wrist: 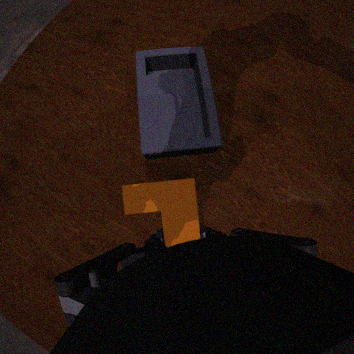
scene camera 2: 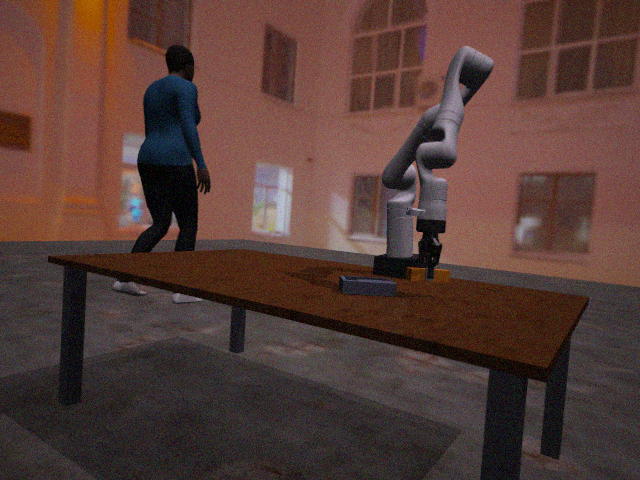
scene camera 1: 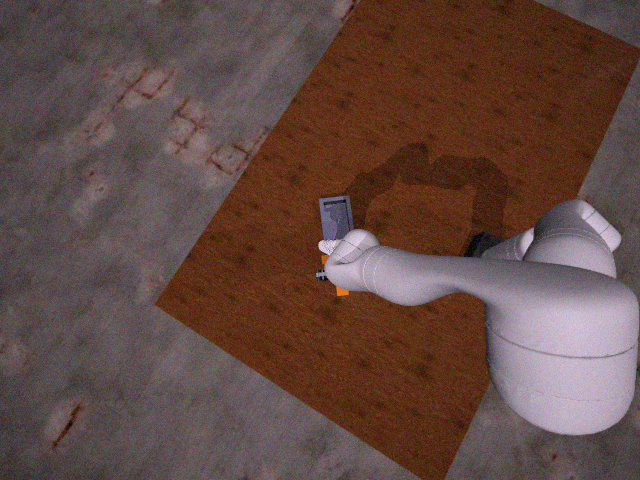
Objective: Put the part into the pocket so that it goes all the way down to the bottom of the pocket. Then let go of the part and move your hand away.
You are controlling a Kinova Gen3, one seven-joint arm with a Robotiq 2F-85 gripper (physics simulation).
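Where they show: gripper, fingertip midpoint: [wrist: 180,235] [scene camera 2: 427,279]; arm's base, origin of the base link: [scene camera 2: 399,255].
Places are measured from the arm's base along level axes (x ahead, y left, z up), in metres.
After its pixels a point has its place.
Note:
An orange L-shaped part [wrist: 173,204] {x 0.354, y 0.235, z 0.004 m} [scene camera 2: 442,275] {x 0.317, y 0.296, z -0.010 m} [scene camera 1: 341,290] {x 0.303, y 0.293, z 0.003 m} sits between my gripper's fingers. My gripper [scene camera 2: 429,262] [scene camera 1: 321,275] is shut on the part's stem and points straight down. It holds the part low over the table; I cannot tell whether the part touches the wood. A grey-blue block [wrist: 151,112] {x 0.430, y 0.170, z -0.035 m} [scene camera 1: 335,219] {x 0.428, y 0.134, z -0.036 m} [scene camera 2: 367,286] {x 0.461, y 0.158, z -0.048 m} with the pocket in its top lies flat on the table. The block is just ahead of the part in the wrist view, with a gap between them. The pocket holds nothing. My fingertips are hidden by the wrist body in the wrist view.
The brown wooden table [scene camera 1: 439,103] {x 0.372, y -0.381, z -0.071 m} [scene camera 2: 207,278] {x 0.652, y -0.247, z -0.071 m} carries only the block and the arm's dark base [scene camera 2: 395,266] {x 0.063, y 0.021, z -0.033 m}. A person in a blue top [scene camera 2: 170,129] walks behind the table's far left end. Grey floor [scene camera 1: 103,258] surrounds the table.

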